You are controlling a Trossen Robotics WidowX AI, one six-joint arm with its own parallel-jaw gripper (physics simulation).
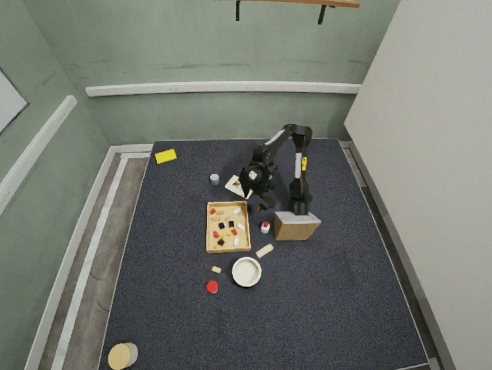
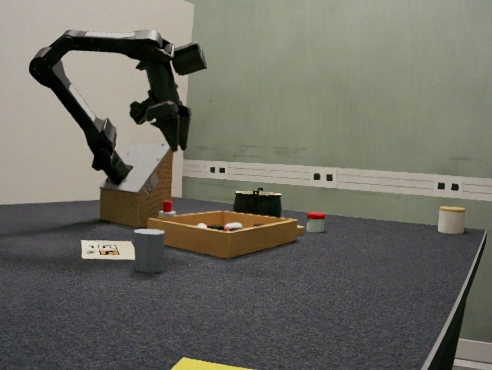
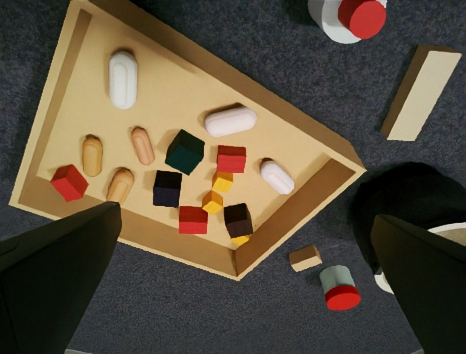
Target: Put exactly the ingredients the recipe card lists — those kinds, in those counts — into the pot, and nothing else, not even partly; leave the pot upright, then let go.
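Seen in the pictures: gripper, fingertip midpoint: [image 1: 251,204] [image 2: 179,150] [image 3: 248,220]; arm's base, link origin: [image 1: 301,213] [image 2: 119,174].
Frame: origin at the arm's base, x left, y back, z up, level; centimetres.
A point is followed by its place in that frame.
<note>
The wooden tray [image 1: 207,227] @(x 5.8, y -43.9, z -7.7 cm) [image 2: 200,242] @(x -8.5, y -39.6, z -9.9 cm) [image 3: 165,100] @(x -1.7, y -30.2, z -11.2 cm) holds three white capsules [image 3: 123,80] @(x -5.3, y -29.8, z -9.2 cm) [image 3: 231,121] @(x 3.2, y -27.4, z -9.3 cm) [image 3: 276,176] @(x 10.4, y -29.3, z -9.3 cm), three tan to orange capsules [image 3: 92,156] @(x -4.1, y -38.0, z -9.6 cm) [image 3: 120,185] @(x -0.6, y -39.4, z -9.3 cm) [image 3: 142,145] @(x -1.2, y -34.4, z -9.8 cm), red blocks [image 3: 231,159] @(x 5.9, y -30.6, z -9.7 cm) [image 3: 193,220] @(x 7.7, y -39.0, z -9.2 cm) [image 3: 69,183] @(x -4.4, y -41.9, z -9.2 cm), small yellow cubes [image 3: 222,181] @(x 6.9, y -33.2, z -9.6 cm) [image 3: 212,202] @(x 7.9, y -36.0, z -9.6 cm), and dark green [image 3: 185,151] @(x 1.7, y -31.9, z -8.7 cm), dark blue [image 3: 167,188] @(x 2.9, y -36.5, z -8.8 cm) and dark brown [image 3: 238,220] @(x 11.2, y -35.8, z -8.8 cm) blocks. The pot [image 1: 246,272] @(x 25.3, y -24.4, z -9.6 cm) [image 2: 257,204] @(x 21.5, y -28.0, z -5.7 cm) stands upright, dark outside and pale inside; no pieces show in it. The recipe card [image 1: 231,187] @(x -21.0, y -34.6, z -11.7 cm) [image 2: 90,250] @(x -25.5, y -28.9, z -11.8 cm) lies flat, its print too small to read here. My gripper [image 1: 257,201] @(x 0.0, y -23.6, z 6.2 cm) [image 2: 179,148] @(x 0.0, y -23.6, z 6.2 cm) is open and empty, high above the table.
A red-capped bottle [image 1: 265,227] @(x 4.5, y -16.1, z -7.0 cm) [image 3: 366,19] @(x 3.4, y -16.0, z -5.4 cm) stands between tray and arm base [image 1: 297,229] @(x 8.6, y -3.0, z 1.4 cm). A long wooden block [image 1: 264,250] @(x 14.8, y -16.3, z -10.2 cm) [image 3: 425,95] @(x 14.6, y -15.7, z -10.2 cm), a small block [image 1: 216,269] @(x 24.6, y -37.7, z -10.0 cm) [image 3: 305,257] @(x 23.8, y -37.1, z -10.4 cm) and a red-lidded jar [image 1: 212,286] @(x 32.1, y -38.3, z -7.5 cm) [image 2: 316,222] @(x 30.3, y -39.6, z -9.4 cm) are near the pot. A grey cup [image 1: 214,179] @(x -22.0, y -43.9, z -6.2 cm) [image 2: 149,251] @(x -25.0, y -46.0, z -8.6 cm) stands by the card.
</note>
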